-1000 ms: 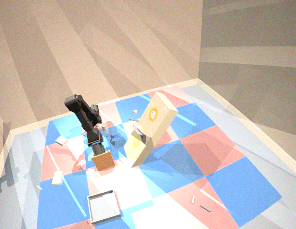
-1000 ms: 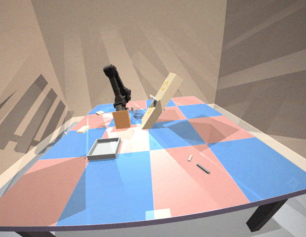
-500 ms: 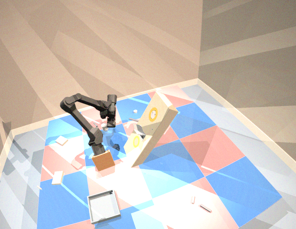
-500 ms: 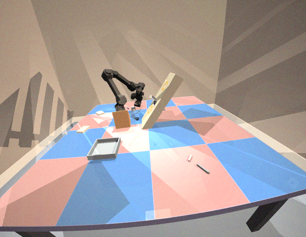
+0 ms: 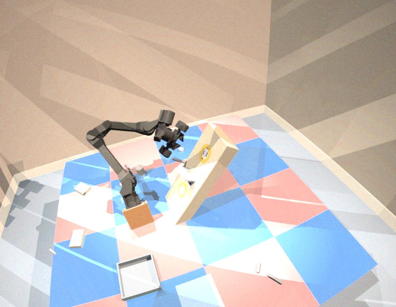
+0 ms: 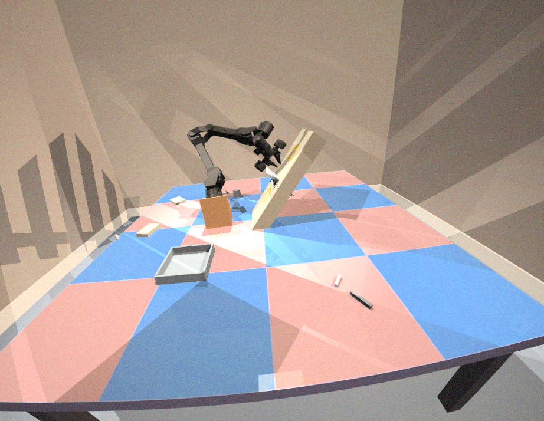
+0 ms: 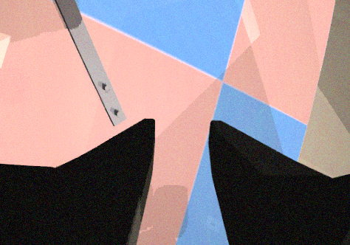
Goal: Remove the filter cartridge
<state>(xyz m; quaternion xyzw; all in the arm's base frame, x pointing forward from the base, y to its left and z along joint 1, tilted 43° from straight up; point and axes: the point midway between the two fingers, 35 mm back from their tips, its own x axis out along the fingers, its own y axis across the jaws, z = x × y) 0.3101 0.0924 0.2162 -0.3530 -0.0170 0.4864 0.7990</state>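
My gripper tip is now 250 mm to the left of the white round filter cartridge, 100 mm below it and 30 mm short of it. The rest, counted from my gripper tip: grey tray 500 mm to the right, 400 mm behind, 170 mm below.
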